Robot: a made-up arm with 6 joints.
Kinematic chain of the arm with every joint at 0, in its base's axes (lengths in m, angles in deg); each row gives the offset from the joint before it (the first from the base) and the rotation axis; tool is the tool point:
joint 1: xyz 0 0 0.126 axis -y
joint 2: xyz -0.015 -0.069 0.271 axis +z
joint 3: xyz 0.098 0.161 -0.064 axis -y
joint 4: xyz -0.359 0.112 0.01 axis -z
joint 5: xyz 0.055 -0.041 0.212 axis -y
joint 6: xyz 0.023 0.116 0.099 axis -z
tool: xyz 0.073 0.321 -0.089
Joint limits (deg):
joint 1: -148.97..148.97
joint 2: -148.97..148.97
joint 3: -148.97..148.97
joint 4: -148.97..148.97
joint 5: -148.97..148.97
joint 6: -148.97..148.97
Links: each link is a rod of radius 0.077 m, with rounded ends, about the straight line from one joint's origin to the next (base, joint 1, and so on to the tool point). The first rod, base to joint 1, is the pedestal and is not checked.
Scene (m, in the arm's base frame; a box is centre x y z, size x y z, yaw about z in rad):
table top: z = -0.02
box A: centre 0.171 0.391 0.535 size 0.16 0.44 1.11 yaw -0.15
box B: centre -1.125 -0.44 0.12 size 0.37 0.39 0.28 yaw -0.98
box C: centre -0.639 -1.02 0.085 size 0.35 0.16 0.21 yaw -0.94
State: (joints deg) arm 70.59 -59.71 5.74 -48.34 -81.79 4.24
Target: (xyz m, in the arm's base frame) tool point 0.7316 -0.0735 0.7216
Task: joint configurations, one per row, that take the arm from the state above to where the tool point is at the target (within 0.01 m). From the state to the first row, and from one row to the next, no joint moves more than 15 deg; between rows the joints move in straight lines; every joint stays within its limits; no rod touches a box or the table.
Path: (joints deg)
1: 64.34 -67.40 -6.82 -55.25 -88.62 2.82
2: 58.10 -75.09 -19.39 -62.16 -95.44 1.40
3: 51.85 -82.78 -31.95 -69.07 -102.27 -0.02
4: 45.61 -90.47 -44.52 -75.97 -109.09 -1.45
5: 39.36 -98.16 -57.08 -82.88 -115.92 -2.87
6: 33.11 -105.85 -69.64 -89.79 -122.74 -4.29
7: 23.69 -107.51 -59.23 -75.70 -112.30 -7.44
8: 14.26 -109.17 -48.81 -61.61 -101.85 -10.60
9: 4.84 -110.83 -38.40 -47.52 -91.41 -13.75
10: -4.59 -112.49 -27.98 -33.43 -80.96 -16.91

